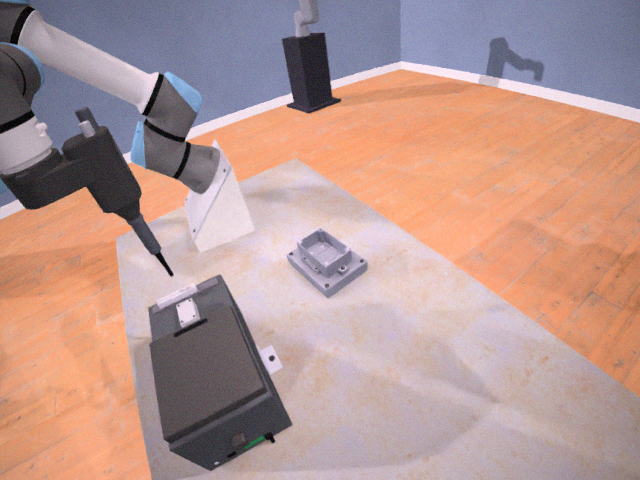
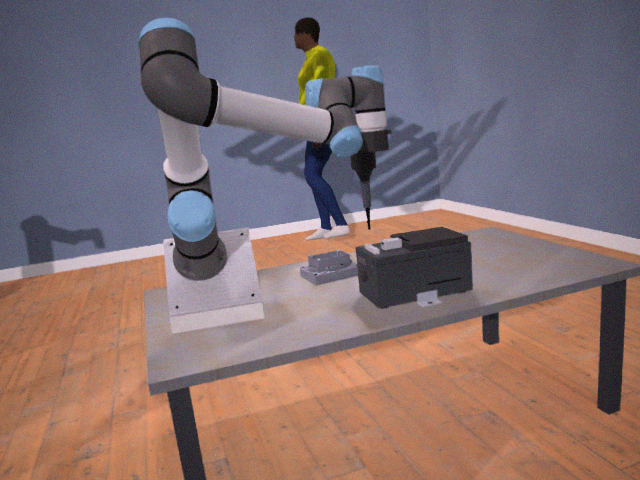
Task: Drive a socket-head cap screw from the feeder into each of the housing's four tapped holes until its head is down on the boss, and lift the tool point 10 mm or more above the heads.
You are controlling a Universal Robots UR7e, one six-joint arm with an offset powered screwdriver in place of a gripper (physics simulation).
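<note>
My screwdriver (image 1: 171,274) (image 2: 369,228) points down with its thin black bit in the air, above the feeder's end that faces the robot base. No screw can be made out at the tip; it is too small to tell. The dark box-shaped screw feeder (image 1: 206,372) (image 2: 413,279) stands on the table, with a small light block (image 1: 187,312) (image 2: 391,243) on top. The grey open-topped housing (image 1: 311,257) (image 2: 329,262) sits on a grey base plate (image 1: 330,287) (image 2: 316,276), away from the bit. Whether screws sit in its bosses cannot be told.
The white slanted arm mount (image 1: 227,222) (image 2: 217,299) stands on the table (image 1: 413,361) (image 2: 310,330). A white bracket (image 1: 271,360) (image 2: 428,298) sticks out at the feeder's side. A person in yellow (image 2: 320,64) stands beyond the table. A dark pedestal (image 1: 310,72) stands near the wall.
</note>
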